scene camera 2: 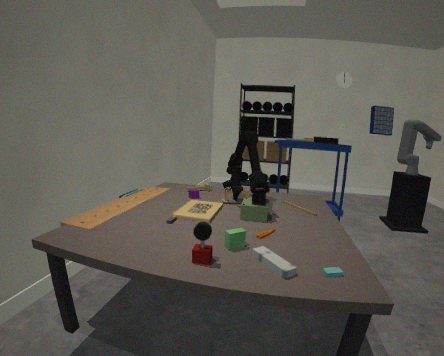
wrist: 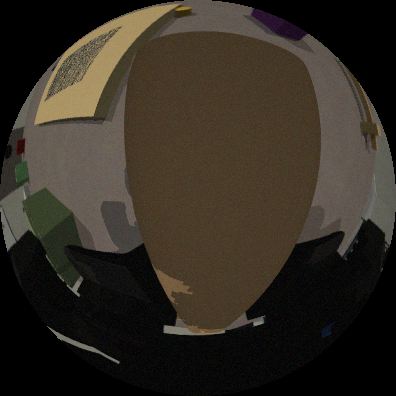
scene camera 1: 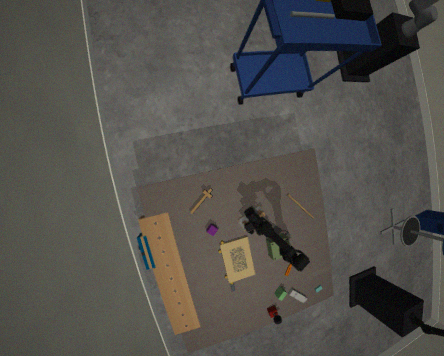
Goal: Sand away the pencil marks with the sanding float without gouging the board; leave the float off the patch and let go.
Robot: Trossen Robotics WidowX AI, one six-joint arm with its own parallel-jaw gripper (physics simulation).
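Places are measured from the arm's base along level axes (x back, y down, z right), in metres.
Pixels of known places: gripper, fingertip midpoint: [scene camera 2: 235, 200]; arm's base, origin of the base link: [scene camera 2: 259, 203].
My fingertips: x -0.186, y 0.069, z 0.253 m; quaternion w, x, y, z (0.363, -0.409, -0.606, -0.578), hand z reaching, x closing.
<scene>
Ahead of a thing's pixels: the offset from my fingertips to its top centre. "spot": to the spot under its first point.
My gripper [scene camera 1: 249, 222] [scene camera 2: 235, 196] [wrist: 205, 217] is shut on the sanding float @(dy -0.071, dx +0.007, dz +0.007 m) [wrist: 221, 166], whose brown face fills the middle of the wrist view. In the scene views the float [scene camera 1: 242, 221] [scene camera 2: 229, 195] is low over the table, beyond the board's far right corner and off the patch. I cannot tell whether it touches the table. The tan board @(dy -0.005, dx -0.136, dz -0.274 m) [scene camera 1: 235, 277] [scene camera 2: 204, 217] [wrist: 88, 96] lies flat in mid-table. Its patch of dark pencil marks @(spot: dy -0.006, dx -0.125, dz -0.261 m) [scene camera 1: 239, 258] [scene camera 2: 199, 208] [wrist: 79, 64] is dense.
The arm stands on a green box [scene camera 1: 273, 248] [scene camera 2: 254, 210] [wrist: 47, 218]. Around it lie a purple cube @(dy -0.037, dx -0.281, dz -0.011 m) [scene camera 1: 212, 229] [scene camera 2: 194, 193], a green cube @(dy -0.055, dx +0.151, dz -0.628 m) [scene camera 2: 235, 238], a red block with a black knob [scene camera 2: 202, 254], a white block @(dy -0.015, dx +0.308, dz -0.723 m) [scene camera 2: 274, 262], an orange piece @(dy +0.003, dx +0.257, dz -0.458 m) [scene camera 2: 265, 233], a dowel @(dy +0.001, dx +0.405, dz +0.004 m) [scene camera 1: 300, 205] and a drilled plank [scene camera 1: 167, 272].
</scene>
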